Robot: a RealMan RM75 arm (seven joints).
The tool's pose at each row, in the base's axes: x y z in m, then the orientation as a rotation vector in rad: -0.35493 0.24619 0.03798 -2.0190 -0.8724 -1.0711; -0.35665 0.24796 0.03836 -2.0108 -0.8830 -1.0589; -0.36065 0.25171 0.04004 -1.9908 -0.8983 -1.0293; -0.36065 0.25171 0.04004 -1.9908 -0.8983 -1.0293; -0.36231 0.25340 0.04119 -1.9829 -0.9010 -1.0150; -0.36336 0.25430 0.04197 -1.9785 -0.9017 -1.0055; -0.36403 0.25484 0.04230 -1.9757 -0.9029 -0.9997
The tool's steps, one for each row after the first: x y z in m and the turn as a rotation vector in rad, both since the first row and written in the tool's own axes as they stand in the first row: 0.00000 -0.00243 0.00056 0.0137 -0.0053 -0.0026; 0.00062 -0.00810 0.00121 0.0459 -0.0146 -0.0016; 0.00062 -0.00810 0.00121 0.0459 -0.0146 -0.0016; 0.00129 -0.01064 0.00140 0.0597 -0.0184 0.0022; 0.00173 -0.01216 0.00135 0.0681 -0.0211 0.0055; 0.00185 -0.01308 0.00137 0.0733 -0.0229 0.0069
